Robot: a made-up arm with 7 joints. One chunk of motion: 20 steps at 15 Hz.
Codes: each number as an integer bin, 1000 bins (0 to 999) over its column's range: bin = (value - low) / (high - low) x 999, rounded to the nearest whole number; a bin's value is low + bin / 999 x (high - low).
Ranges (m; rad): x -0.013..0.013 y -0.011..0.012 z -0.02..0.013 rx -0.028..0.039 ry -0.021..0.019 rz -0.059..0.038
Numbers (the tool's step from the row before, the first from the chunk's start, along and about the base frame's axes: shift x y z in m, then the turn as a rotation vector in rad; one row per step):
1: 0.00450 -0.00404 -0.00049 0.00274 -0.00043 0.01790
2: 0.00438 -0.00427 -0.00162 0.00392 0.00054 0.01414
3: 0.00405 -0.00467 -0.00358 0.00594 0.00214 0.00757
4: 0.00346 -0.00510 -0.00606 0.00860 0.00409 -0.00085
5: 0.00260 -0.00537 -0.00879 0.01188 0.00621 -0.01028
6: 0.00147 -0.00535 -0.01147 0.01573 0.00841 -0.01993
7: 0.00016 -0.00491 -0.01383 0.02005 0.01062 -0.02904
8: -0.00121 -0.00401 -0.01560 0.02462 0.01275 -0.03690
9: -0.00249 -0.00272 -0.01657 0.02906 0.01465 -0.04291
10: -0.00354 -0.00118 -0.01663 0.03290 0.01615 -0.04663
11: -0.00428 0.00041 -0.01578 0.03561 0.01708 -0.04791
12: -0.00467 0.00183 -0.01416 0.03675 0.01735 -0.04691
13: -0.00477 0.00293 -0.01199 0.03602 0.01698 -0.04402
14: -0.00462 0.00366 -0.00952 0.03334 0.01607 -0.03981
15: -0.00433 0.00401 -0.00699 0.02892 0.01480 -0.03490
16: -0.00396 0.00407 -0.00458 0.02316 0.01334 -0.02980
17: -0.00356 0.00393 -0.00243 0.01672 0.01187 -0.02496
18: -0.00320 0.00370 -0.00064 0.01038 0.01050 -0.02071
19: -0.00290 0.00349 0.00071 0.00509 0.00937 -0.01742
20: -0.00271 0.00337 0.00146 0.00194 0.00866 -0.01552
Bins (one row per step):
1: 672 302 591 458 514 792
2: 668 292 556 476 538 753
3: 655 275 497 506 578 686
4: 632 256 422 546 627 599
5: 599 245 339 595 680 502
6: 556 245 258 652 735 402
7: 506 265 187 716 790 309
8: 453 304 133 785 843 228
9: 404 360 104 851 890 166
10: 363 427 102 908 928 127
11: 335 496 128 948 951 114
12: 320 557 177 965 958 125
13: 316 605 242 955 949 154
14: 322 637 317 915 926 198
15: 333 652 394 849 894 248
16: 347 655 467 763 858 301
17: 363 648 532 667 821 351
18: 377 638 586 572 787 394
19: 388 629 627 493 758 428
20: 395 624 650 446 741 448

